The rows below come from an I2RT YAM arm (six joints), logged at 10 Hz.
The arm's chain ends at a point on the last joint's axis. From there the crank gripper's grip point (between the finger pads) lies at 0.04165 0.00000 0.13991 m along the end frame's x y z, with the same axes.
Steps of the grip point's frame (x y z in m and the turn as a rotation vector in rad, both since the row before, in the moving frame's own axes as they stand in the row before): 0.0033, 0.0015, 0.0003, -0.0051, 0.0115, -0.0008; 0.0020, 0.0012, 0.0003, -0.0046, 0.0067, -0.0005; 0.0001, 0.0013, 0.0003, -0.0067, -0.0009, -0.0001; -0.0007, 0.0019, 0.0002, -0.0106, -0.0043, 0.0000; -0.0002, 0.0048, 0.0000, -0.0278, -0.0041, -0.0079; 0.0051, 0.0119, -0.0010, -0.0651, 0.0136, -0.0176; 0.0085, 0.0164, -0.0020, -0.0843, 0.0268, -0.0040
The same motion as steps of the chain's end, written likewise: 0.0017, 0.0008, 0.0008, -0.0051, 0.0115, -0.0008; 0.0011, 0.0006, 0.0006, -0.0046, 0.0067, -0.0005; 0.0002, 0.0004, 0.0003, -0.0067, -0.0009, -0.0001; -0.0001, 0.0004, 0.0000, -0.0106, -0.0043, 0.0000; 0.0004, 0.0012, -0.0001, -0.0278, -0.0041, -0.0079; 0.0031, 0.0036, -0.0001, -0.0651, 0.0136, -0.0176; 0.0047, 0.0048, -0.0003, -0.0843, 0.0268, -0.0040
